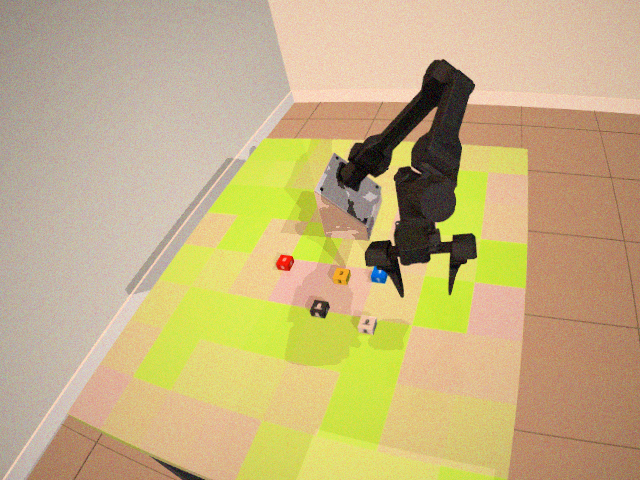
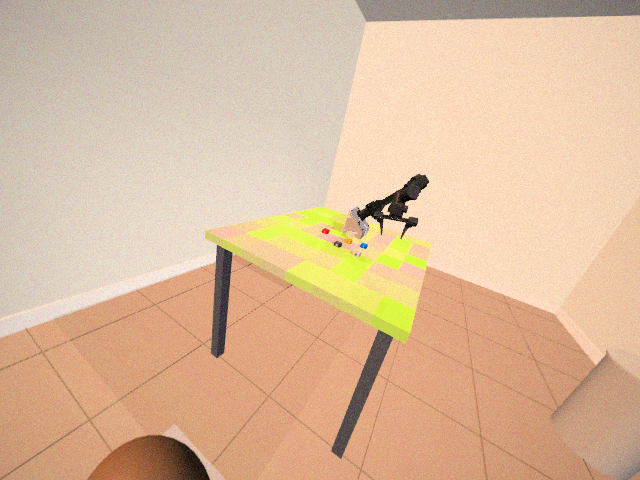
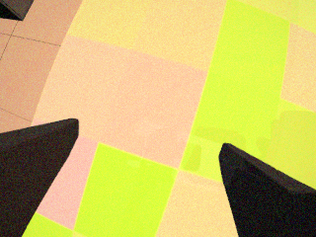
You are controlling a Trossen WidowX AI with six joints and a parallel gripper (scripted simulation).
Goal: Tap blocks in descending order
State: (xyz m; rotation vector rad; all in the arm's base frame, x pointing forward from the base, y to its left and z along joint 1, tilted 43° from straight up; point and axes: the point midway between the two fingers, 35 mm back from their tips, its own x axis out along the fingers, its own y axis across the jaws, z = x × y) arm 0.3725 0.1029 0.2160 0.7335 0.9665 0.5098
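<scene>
Right now the white block is 13 cm below my gripper tip, 12 cm to the right of it and 2 cm behind it. Round my gripper tip: red block 36 cm to the right, 18 cm behind, 13 cm below; then blue block 16 cm behind, 13 cm below, 12 cm to the right; then black block 24 cm to the right, 13 cm below, 5 cm behind.
</scene>
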